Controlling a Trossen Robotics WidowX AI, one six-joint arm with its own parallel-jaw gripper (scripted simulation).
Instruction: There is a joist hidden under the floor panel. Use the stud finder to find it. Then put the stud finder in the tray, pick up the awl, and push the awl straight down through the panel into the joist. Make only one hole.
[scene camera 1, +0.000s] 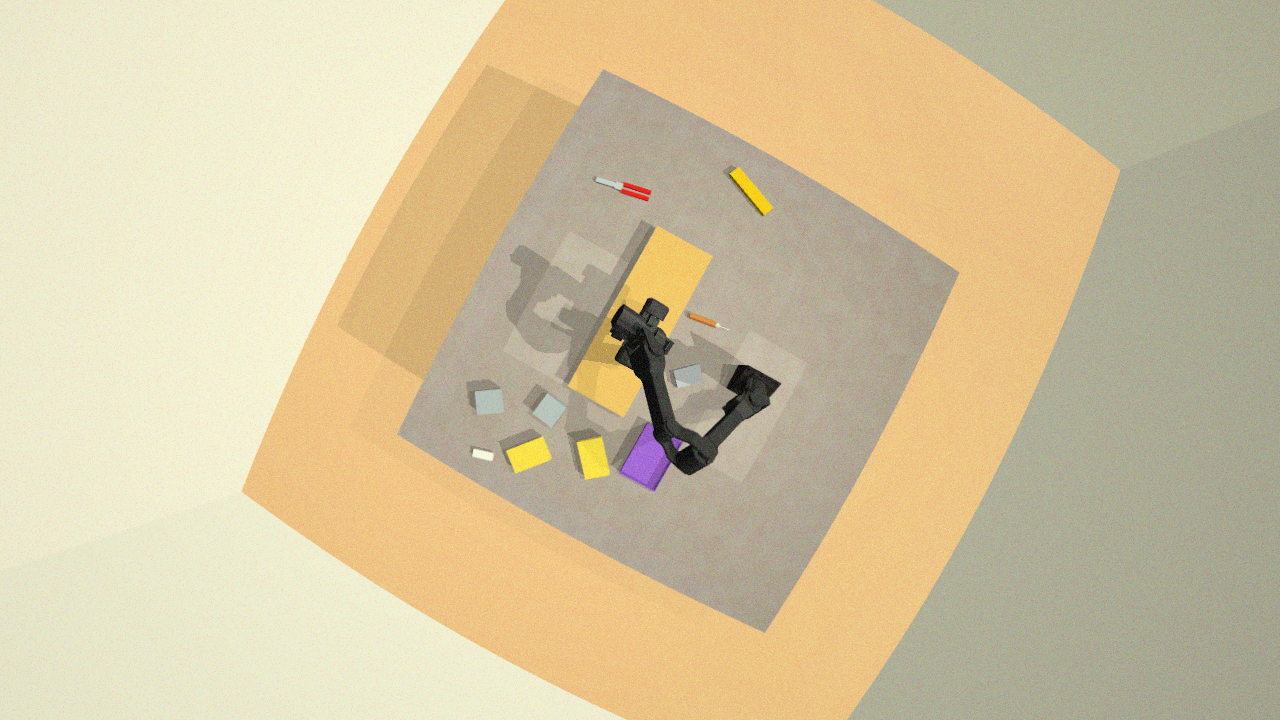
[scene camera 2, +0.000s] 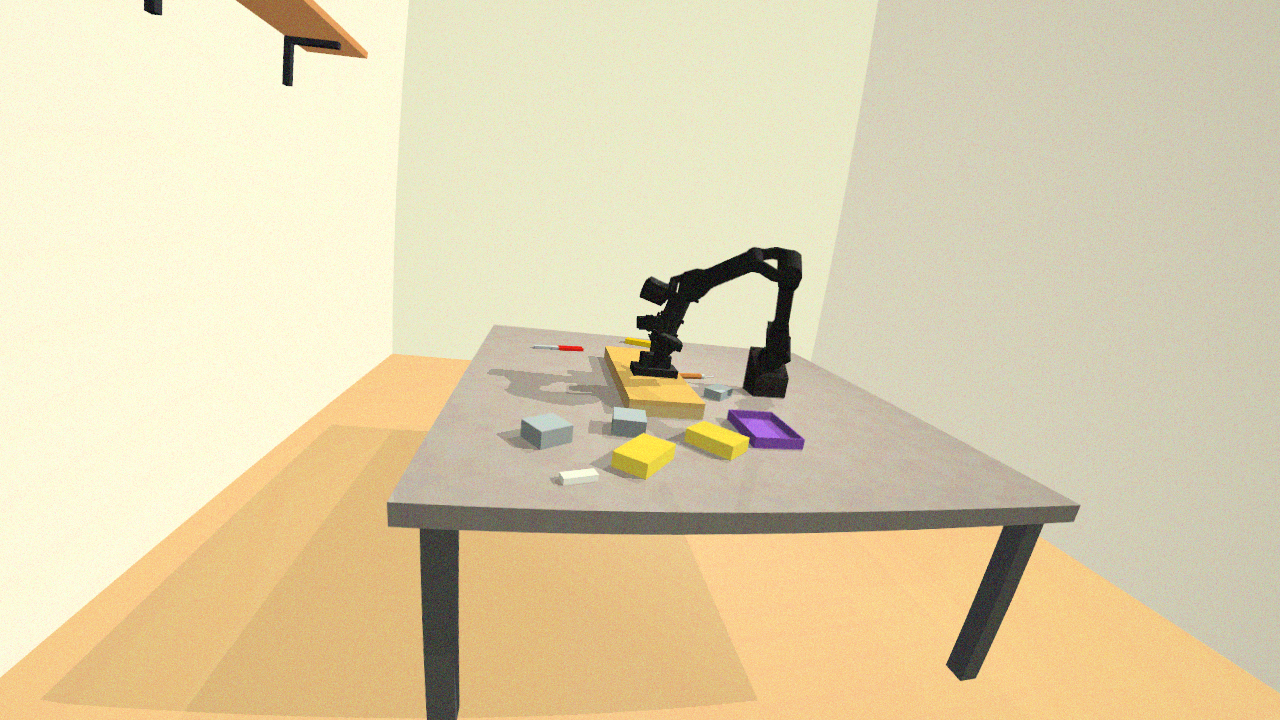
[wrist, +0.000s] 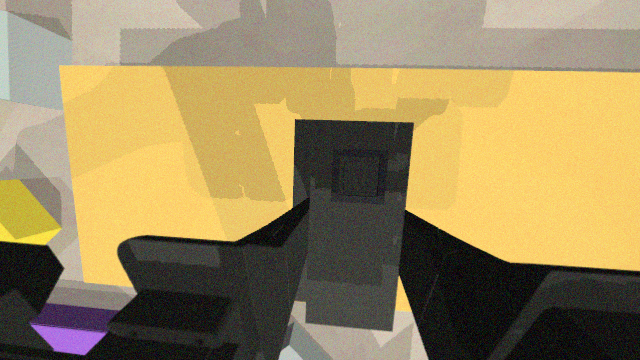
I see my gripper (scene camera 2: 651, 364), a stud finder (scene camera 2: 665, 369), a yellow bar (scene camera 1: 741, 180) and a purple tray (scene camera 2: 766, 430).
The stud finder shows as well in the wrist view (wrist: 356, 173). My gripper shows as well in scene camera 1 (scene camera 1: 634, 331) and in the wrist view (wrist: 348, 206). The purple tray shows as well in scene camera 1 (scene camera 1: 647, 463) and in the wrist view (wrist: 58, 324). The wrist view does not show the yellow bar: it is out of frame.
